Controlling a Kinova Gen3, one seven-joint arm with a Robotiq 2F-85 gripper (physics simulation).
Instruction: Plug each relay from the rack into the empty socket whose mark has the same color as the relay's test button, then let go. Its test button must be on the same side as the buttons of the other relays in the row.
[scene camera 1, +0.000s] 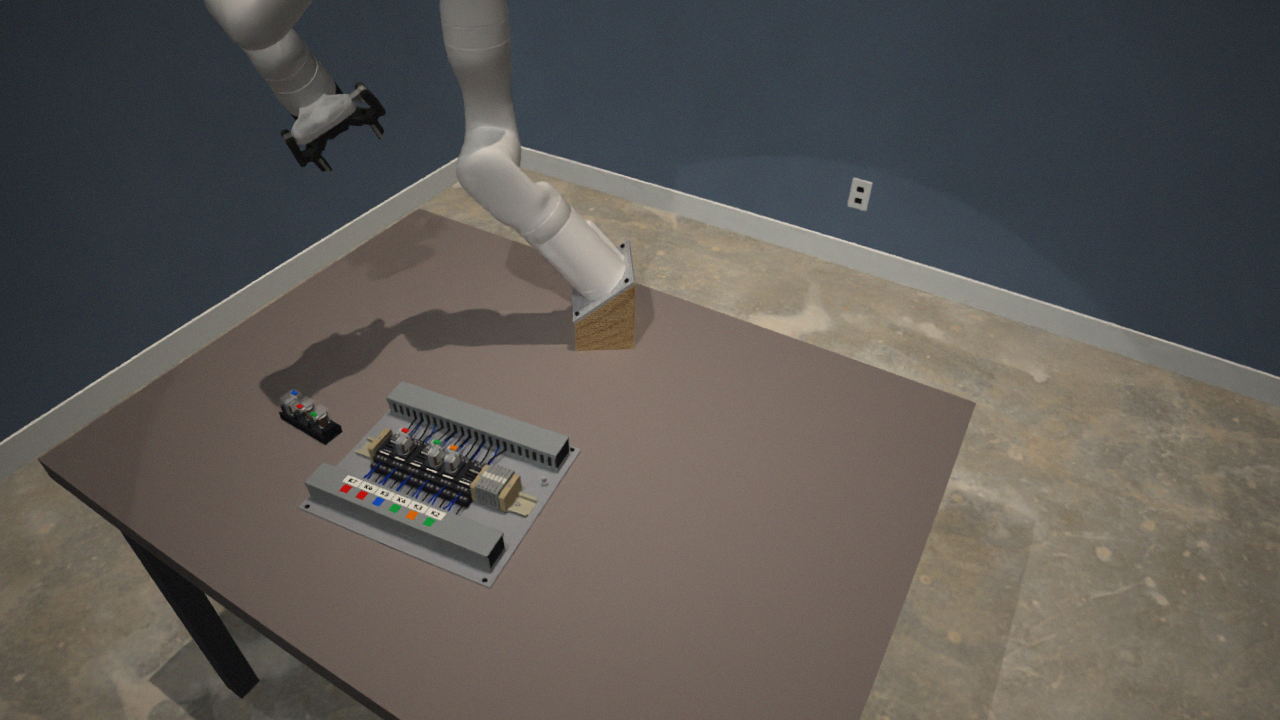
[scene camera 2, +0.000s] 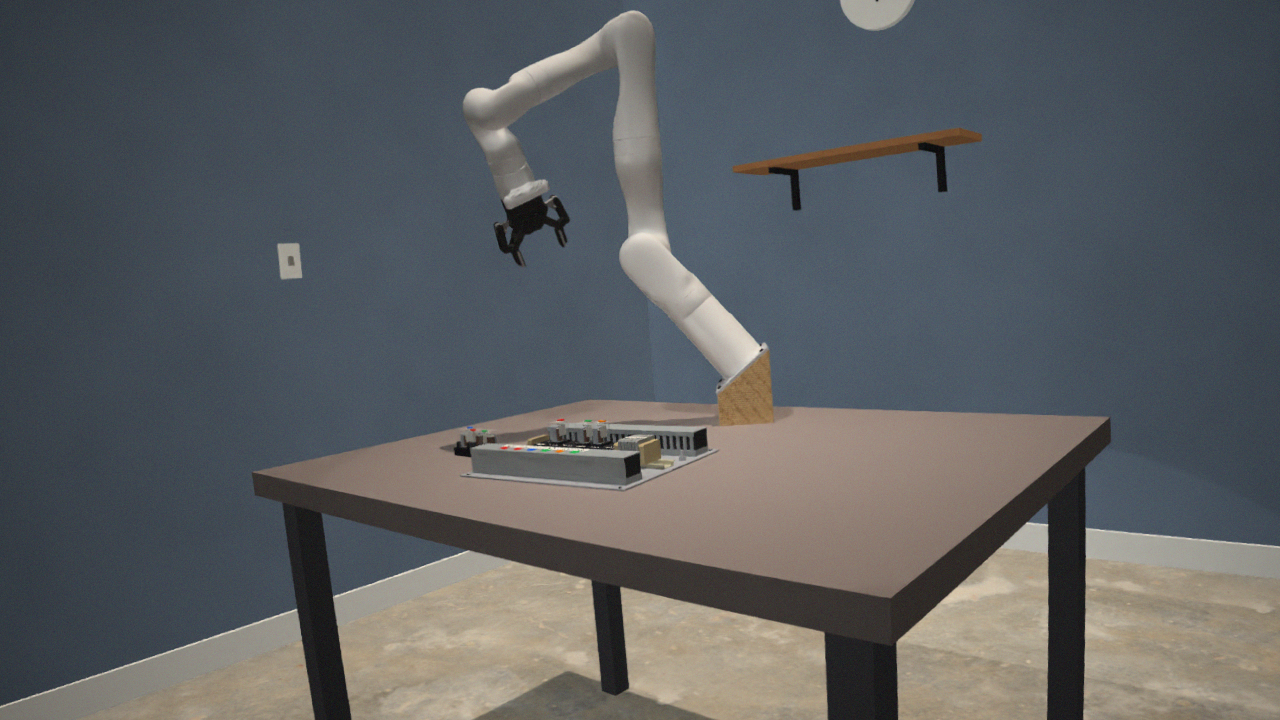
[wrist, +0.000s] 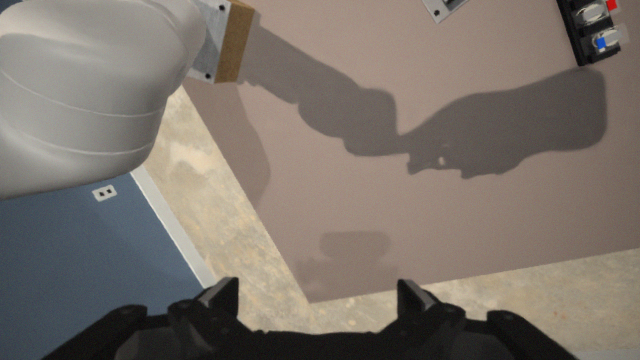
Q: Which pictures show the gripper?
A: Scene camera 1, scene camera 2 and the wrist view: all of them.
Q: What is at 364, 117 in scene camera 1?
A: The gripper.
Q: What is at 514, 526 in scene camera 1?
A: A grey board.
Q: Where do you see the gripper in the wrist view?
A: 317, 296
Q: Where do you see a grey board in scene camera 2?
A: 648, 474
